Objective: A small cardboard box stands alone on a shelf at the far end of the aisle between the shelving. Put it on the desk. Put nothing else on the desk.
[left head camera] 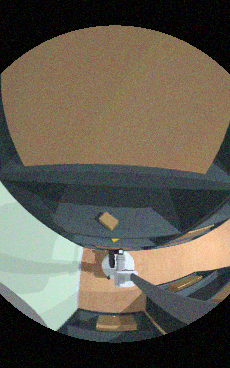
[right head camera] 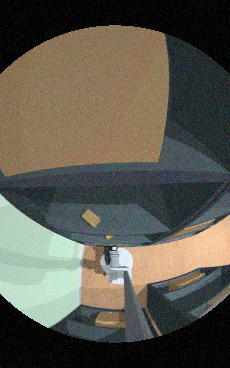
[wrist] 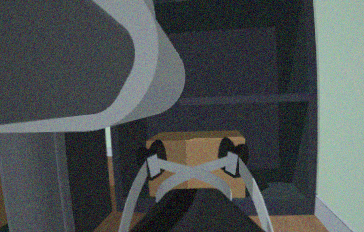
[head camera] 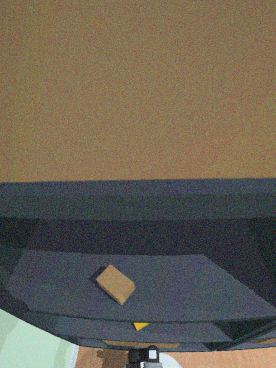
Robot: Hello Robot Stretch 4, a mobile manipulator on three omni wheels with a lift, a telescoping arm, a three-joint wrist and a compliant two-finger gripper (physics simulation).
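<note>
A small cardboard box (head camera: 116,284) (left head camera: 108,220) (right head camera: 91,218) stands alone, turned at an angle, on a dark shelf (head camera: 175,285) (left head camera: 145,220) (right head camera: 127,217) in front of the head cameras. My gripper (wrist: 192,151) is open in the wrist view, its two fingertips wide apart. Seen between and behind the fingertips is a larger cardboard box (wrist: 215,150) in a low bay of another shelf unit; it looks farther off than the fingers. The fingers are not clear in the head views. The desk does not show.
A very large cardboard box (head camera: 135,90) (left head camera: 115,100) (right head camera: 85,100) fills the level above. A yellow thing (head camera: 140,326) (left head camera: 115,240) (right head camera: 109,237) shows on a lower level. A pale green wall (head camera: 25,340) (left head camera: 40,240) (wrist: 340,100) stands beside the shelving. More boxed shelving stands across the wooden floor (left head camera: 175,257).
</note>
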